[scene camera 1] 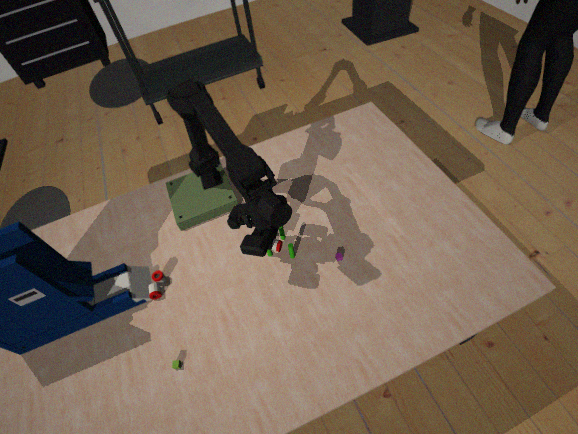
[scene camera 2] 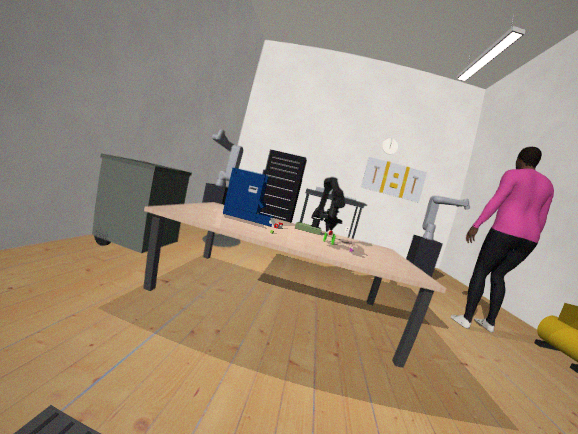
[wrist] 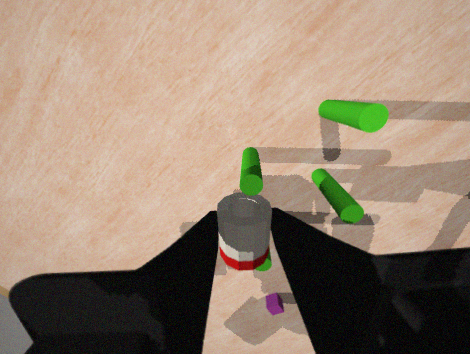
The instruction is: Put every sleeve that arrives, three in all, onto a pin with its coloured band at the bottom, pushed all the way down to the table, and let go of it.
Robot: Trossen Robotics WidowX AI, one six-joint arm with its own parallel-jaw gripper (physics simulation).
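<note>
My gripper (scene camera 1: 273,245) (scene camera 2: 330,230) (wrist: 243,216) is shut on a grey-white sleeve (scene camera 1: 277,245) (scene camera 2: 330,233) (wrist: 244,235) with a red band, held near the green pins. In the wrist view the band is at the sleeve's lower end in the picture; in scene camera 1 it faces right. The exact tilt cannot be told. Three green pins (wrist: 355,116), (wrist: 251,172), (wrist: 338,196) stand apart from the sleeve in the wrist view; another pin (wrist: 264,262) is partly hidden behind it. Two red-banded sleeves (scene camera 1: 157,276), (scene camera 1: 155,291) are at the blue chute's end.
The blue dispenser (scene camera 1: 37,295) (scene camera 2: 246,196) stands left with its low chute. A purple block (scene camera 1: 339,256) (scene camera 2: 351,249) (wrist: 274,303) lies right of the pins. A light green cube (scene camera 1: 176,364) (scene camera 2: 272,232) lies in front of the chute. The arm stands on a green base (scene camera 1: 200,202).
</note>
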